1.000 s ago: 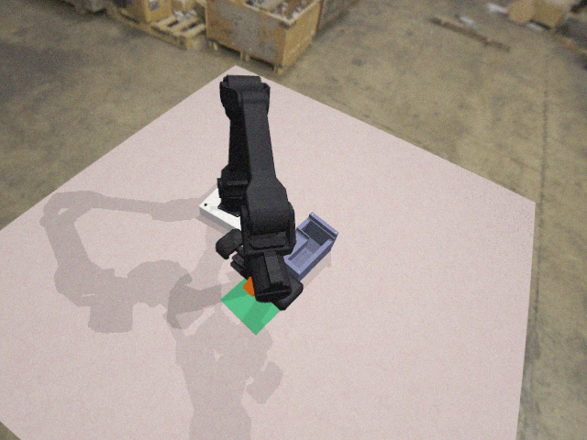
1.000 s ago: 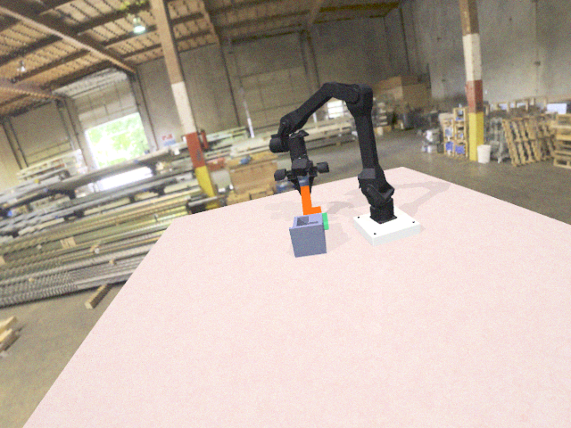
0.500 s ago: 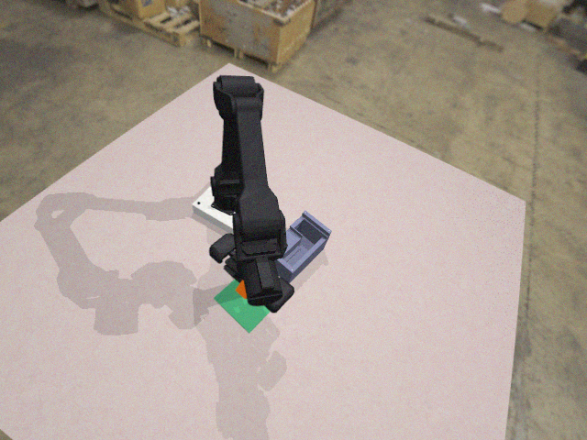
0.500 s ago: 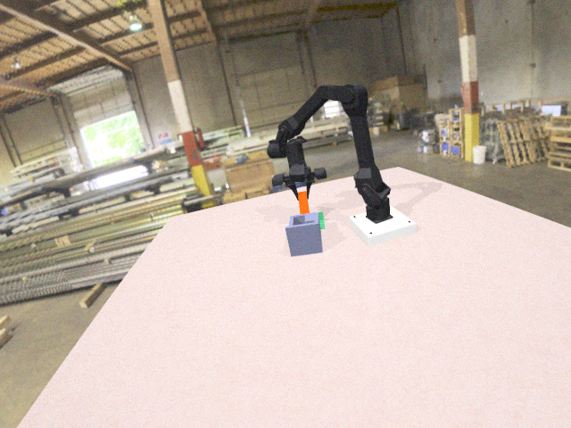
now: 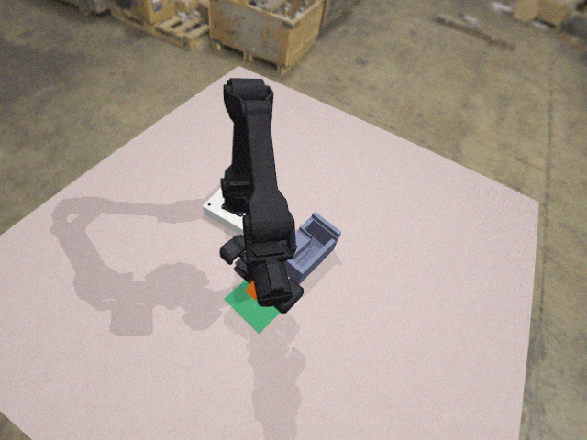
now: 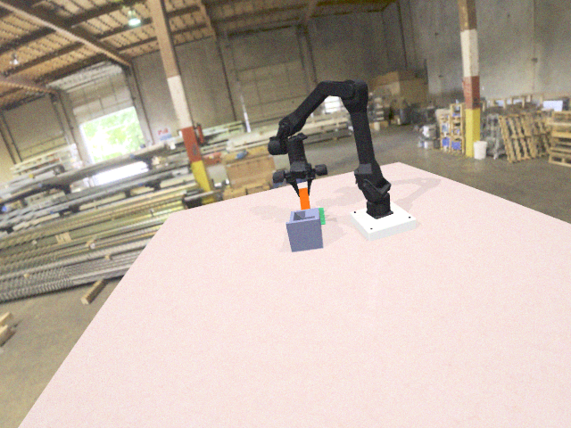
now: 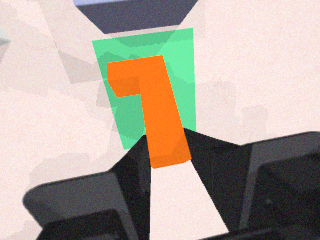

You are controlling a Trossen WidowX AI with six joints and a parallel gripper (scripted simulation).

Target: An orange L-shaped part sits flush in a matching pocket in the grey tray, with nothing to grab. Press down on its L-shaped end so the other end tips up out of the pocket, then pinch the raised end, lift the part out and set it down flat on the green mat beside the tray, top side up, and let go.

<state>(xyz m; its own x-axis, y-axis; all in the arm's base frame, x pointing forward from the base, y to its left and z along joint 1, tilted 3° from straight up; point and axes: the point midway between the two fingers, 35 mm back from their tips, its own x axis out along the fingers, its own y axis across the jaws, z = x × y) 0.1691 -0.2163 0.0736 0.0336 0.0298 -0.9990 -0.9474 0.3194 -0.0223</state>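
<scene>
Right now my gripper tip is 4 cm to the right of the orange L-shaped part and 3 cm above it. The rest, counted from my gripper tip: green mat (1 cm ahead, 2 cm to the left, 9 cm below).
</scene>
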